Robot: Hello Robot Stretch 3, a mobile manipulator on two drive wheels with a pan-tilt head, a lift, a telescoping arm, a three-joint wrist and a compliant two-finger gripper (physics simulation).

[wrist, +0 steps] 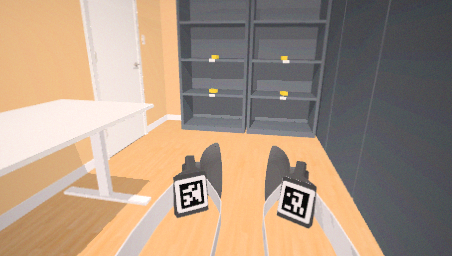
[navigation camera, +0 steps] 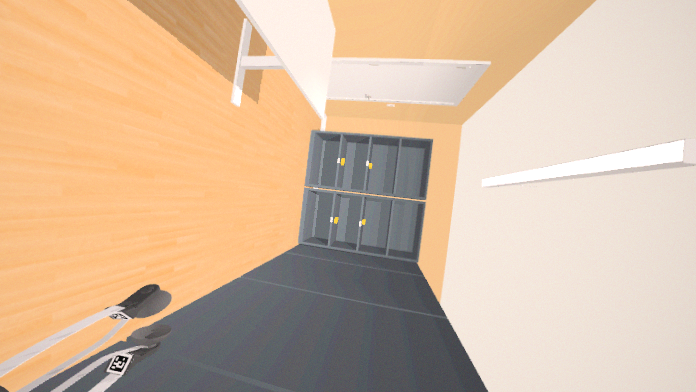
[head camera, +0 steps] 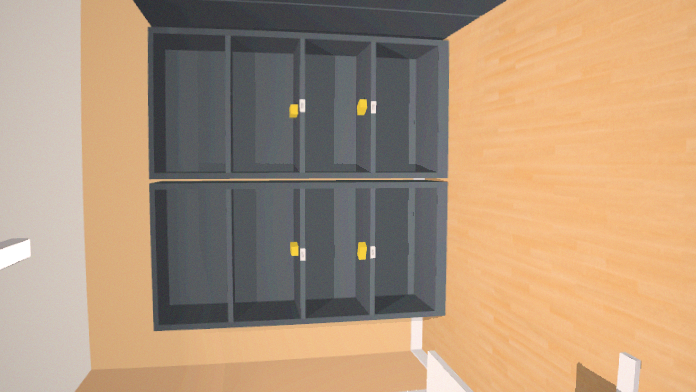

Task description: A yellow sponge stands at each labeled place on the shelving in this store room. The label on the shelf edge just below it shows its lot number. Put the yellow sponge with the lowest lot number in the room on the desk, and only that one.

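Observation:
Two dark shelf units stand side by side. The left unit has an upper yellow sponge and a lower yellow sponge. The right unit has an upper yellow sponge and a lower yellow sponge. A white label is on the shelf edge below each; the numbers are too small to read. The white desk is at the left in the wrist view. My gripper is open and empty, far from the shelves.
Tall dark panels line the right side in the wrist view. A white door is behind the desk, left of the shelves. A desk leg stands on a foot along the floor.

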